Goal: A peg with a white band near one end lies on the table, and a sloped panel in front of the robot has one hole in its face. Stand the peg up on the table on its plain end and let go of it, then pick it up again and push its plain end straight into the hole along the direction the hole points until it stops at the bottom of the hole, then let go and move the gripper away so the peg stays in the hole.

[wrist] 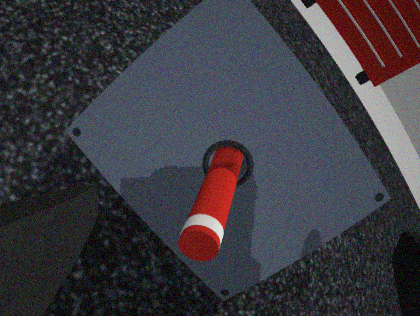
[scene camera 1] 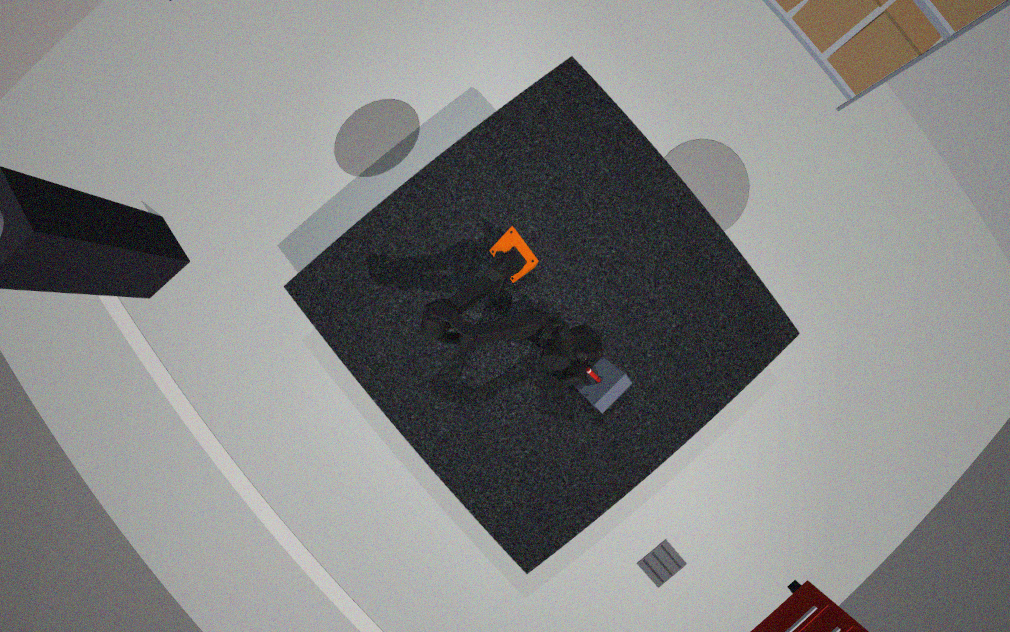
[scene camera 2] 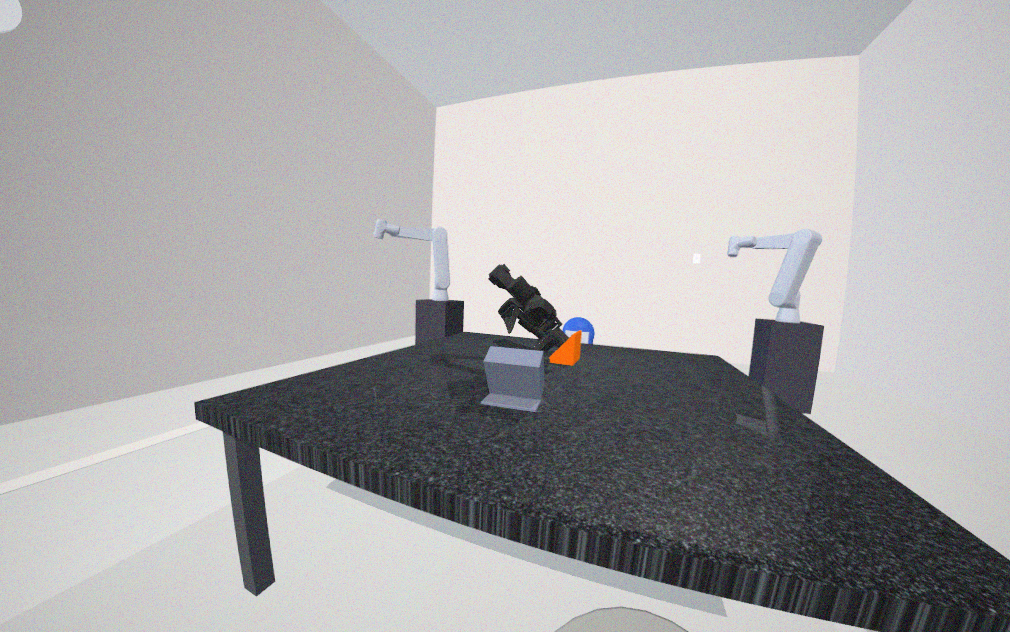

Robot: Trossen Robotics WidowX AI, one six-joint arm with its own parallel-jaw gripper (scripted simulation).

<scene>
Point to a red peg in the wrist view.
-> At 201,236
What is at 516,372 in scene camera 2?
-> A sloped panel.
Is the gripper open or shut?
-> Open.
</scene>
